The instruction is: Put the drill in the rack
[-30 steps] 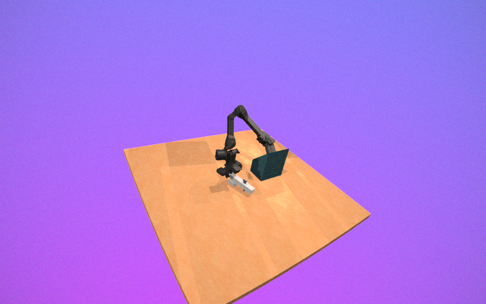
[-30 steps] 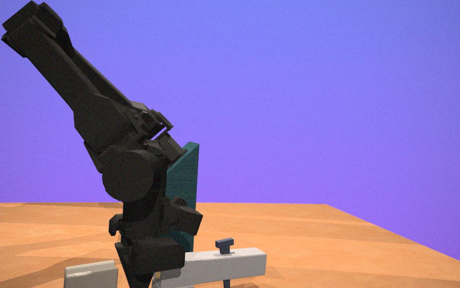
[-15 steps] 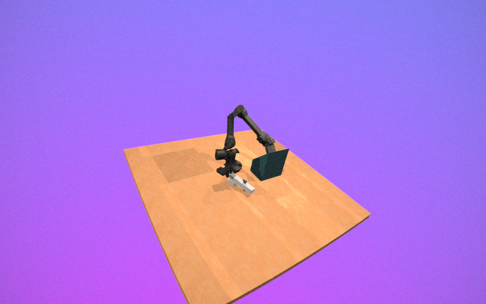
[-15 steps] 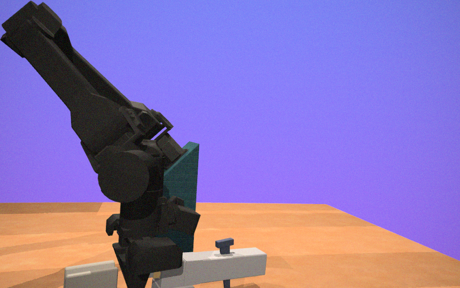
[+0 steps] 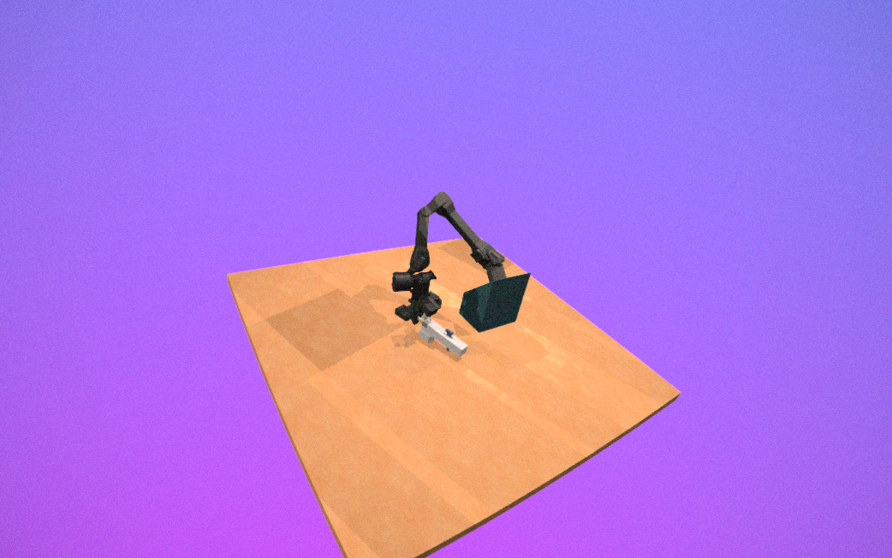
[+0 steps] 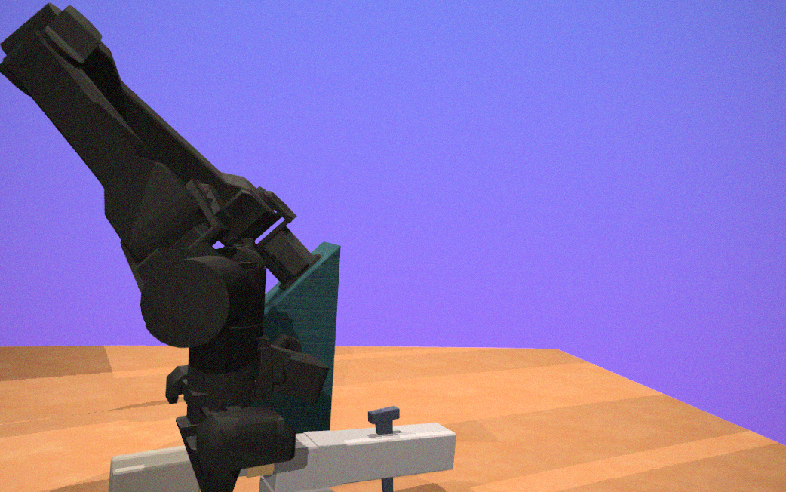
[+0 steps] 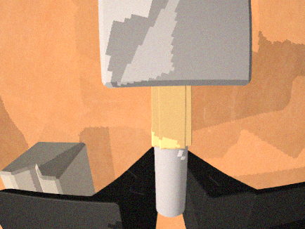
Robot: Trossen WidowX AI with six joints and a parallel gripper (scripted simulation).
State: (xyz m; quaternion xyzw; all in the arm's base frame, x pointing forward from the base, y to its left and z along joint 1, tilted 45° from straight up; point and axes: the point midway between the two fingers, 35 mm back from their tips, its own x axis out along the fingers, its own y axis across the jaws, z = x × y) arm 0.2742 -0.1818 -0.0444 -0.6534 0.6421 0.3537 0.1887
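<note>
Now: the drill 50 mm to the left of my gripper tip, 30 mm above it and 10 mm behind it. The rest, counted from my gripper tip: housing 130 mm to the left, 30 mm behind, 20 mm above; then grey rack 60 mm behind, 50 mm to the right; then dark blue t-shaped key 150 mm to the left, 30 mm behind, 30 mm above.
</note>
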